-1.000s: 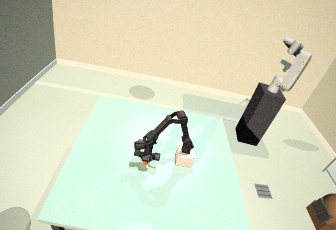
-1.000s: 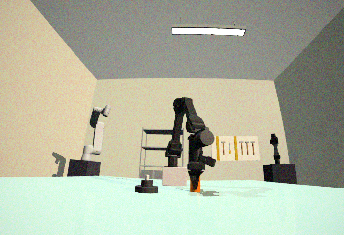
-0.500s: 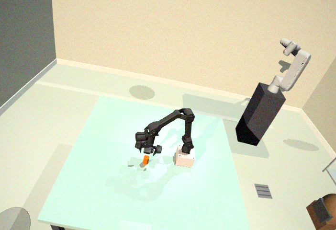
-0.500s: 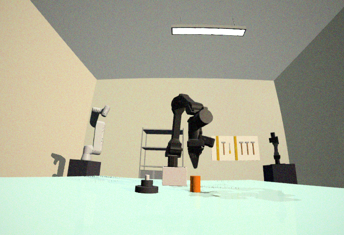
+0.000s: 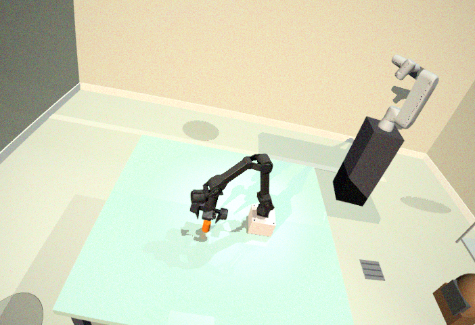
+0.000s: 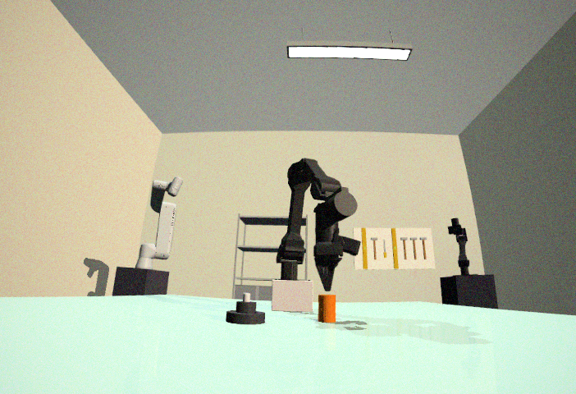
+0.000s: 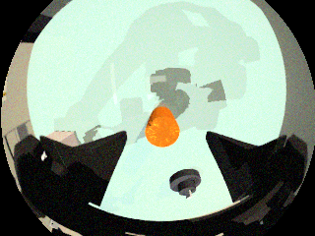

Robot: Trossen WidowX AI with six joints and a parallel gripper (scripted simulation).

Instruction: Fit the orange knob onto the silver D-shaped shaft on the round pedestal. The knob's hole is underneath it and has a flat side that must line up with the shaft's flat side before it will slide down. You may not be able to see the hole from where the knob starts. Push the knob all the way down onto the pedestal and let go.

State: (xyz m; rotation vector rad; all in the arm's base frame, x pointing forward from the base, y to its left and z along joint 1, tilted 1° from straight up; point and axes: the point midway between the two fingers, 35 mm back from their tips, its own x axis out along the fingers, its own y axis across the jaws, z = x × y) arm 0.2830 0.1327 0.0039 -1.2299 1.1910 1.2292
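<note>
The orange knob lies 2 cm below my gripper tip. Also, from my gripper tip: dark round pedestal: 7 cm ahead, 17 cm to the right, 4 cm below.
</note>
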